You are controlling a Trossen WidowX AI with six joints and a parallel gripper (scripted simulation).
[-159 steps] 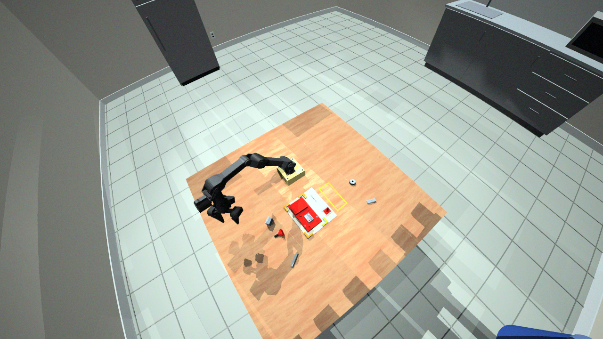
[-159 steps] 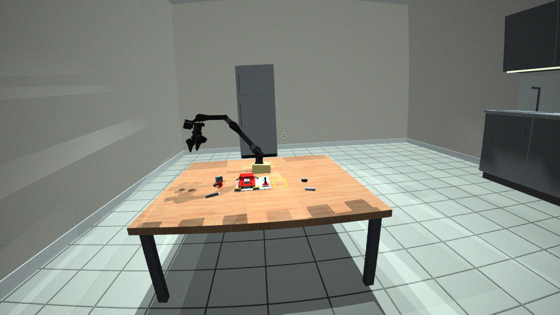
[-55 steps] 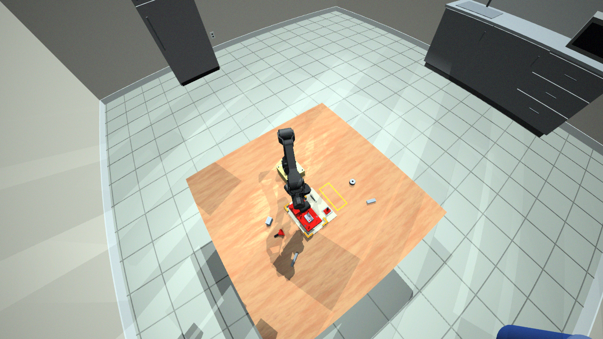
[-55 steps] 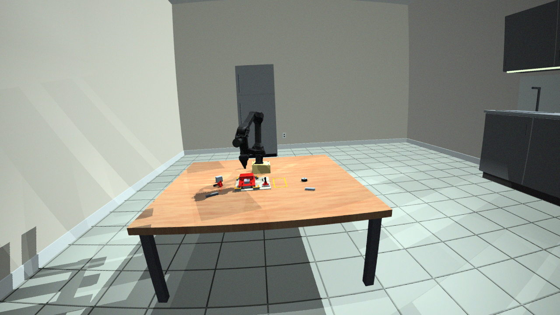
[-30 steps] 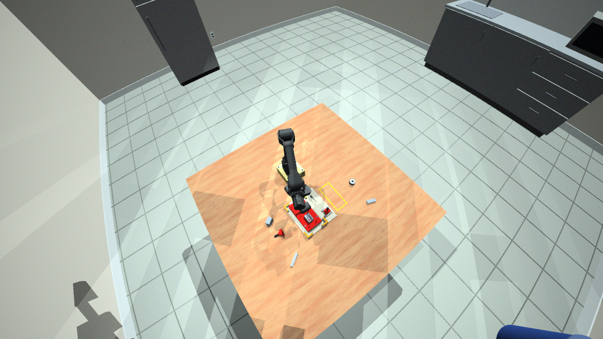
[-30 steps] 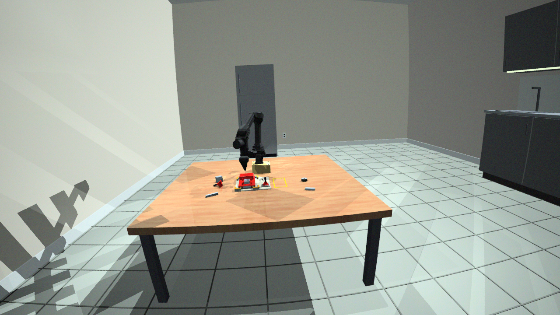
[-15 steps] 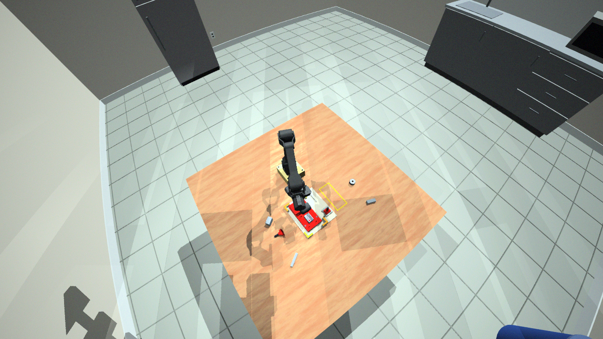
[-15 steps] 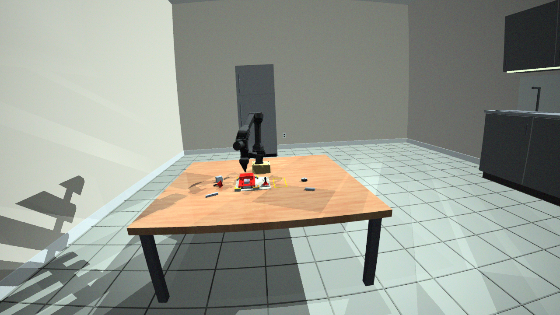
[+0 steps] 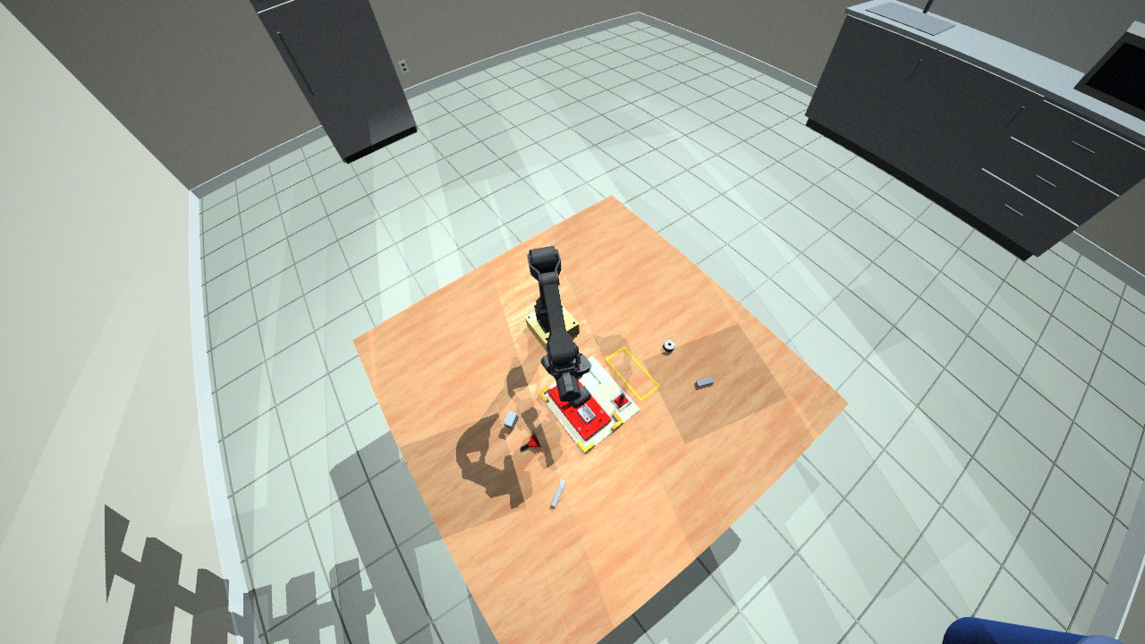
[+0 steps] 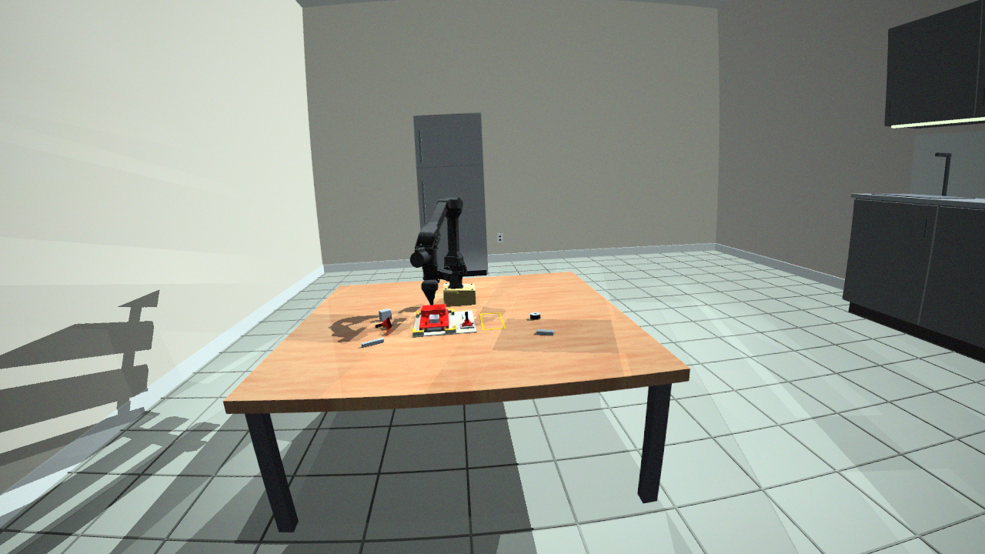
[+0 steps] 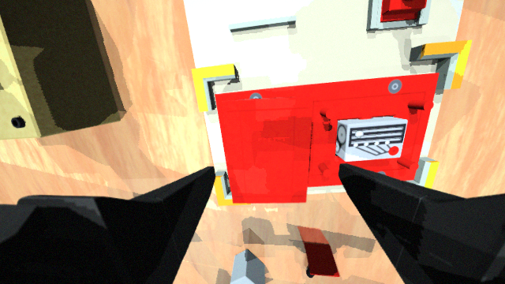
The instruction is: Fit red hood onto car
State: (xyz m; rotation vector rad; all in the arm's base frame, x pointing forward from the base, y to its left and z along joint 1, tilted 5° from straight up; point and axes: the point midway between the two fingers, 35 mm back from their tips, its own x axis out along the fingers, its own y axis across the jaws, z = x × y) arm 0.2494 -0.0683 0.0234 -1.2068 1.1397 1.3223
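Now: gripper tip 3 cm above the hood. Round my gripper tip: jig: 6 cm ahead, 4 cm to the left, 6 cm below; grey engine block: 9 cm ahead, 2 cm to the left, 5 cm below.
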